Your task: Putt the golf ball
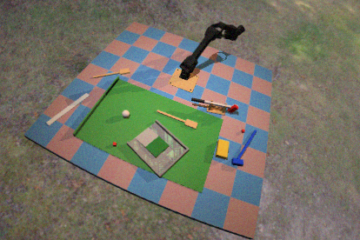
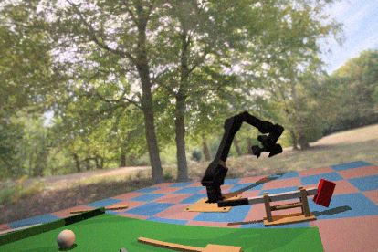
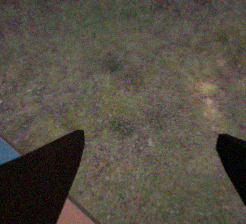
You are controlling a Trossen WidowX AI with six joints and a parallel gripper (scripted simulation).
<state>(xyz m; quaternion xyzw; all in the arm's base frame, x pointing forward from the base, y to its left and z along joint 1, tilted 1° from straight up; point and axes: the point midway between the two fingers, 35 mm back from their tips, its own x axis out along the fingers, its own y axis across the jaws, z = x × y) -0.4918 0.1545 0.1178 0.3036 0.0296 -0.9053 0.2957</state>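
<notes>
Now: the red putter 710 mm ahead of my gripper tip, 130 mm to the left of it and 40 mm below it. The rest, counted from my gripper tip: blue putter 900 mm ahead, 380 mm to the left, 90 mm below; then yellow block 970 mm ahead, 240 mm to the left, 90 mm below; then white golf ball 990 mm ahead, 330 mm to the right, 80 mm below.
</notes>
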